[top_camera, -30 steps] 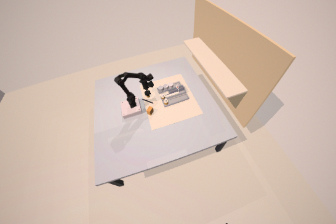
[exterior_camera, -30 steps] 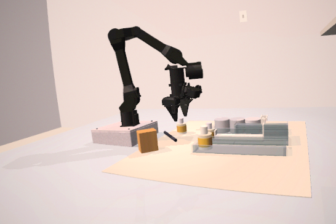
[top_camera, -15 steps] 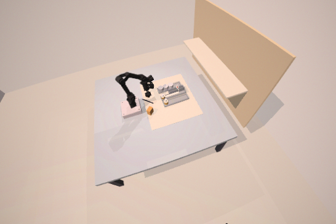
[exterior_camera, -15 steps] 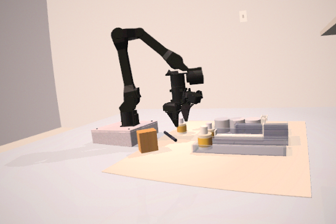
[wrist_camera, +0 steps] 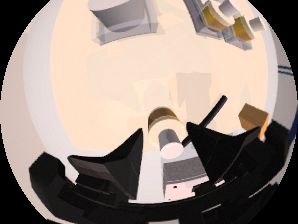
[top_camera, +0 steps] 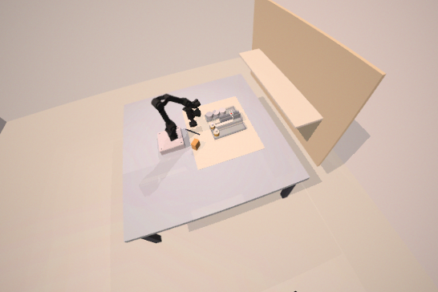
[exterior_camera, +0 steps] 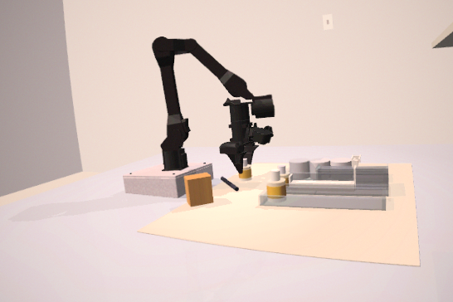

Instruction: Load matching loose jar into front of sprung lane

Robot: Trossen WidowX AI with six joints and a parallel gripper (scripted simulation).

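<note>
Right now my gripper tip is 190 mm short of the tan mat, 140 mm to the left of it and 30 mm above it. Also, from my gripper tip: orange block 210 mm to the right, 60 mm behind, 10 mm above; then amber jar 190 mm to the right, 130 mm ahead, 20 mm above; then black pen 60 mm to the right, 30 mm behind, 20 mm below.
</note>
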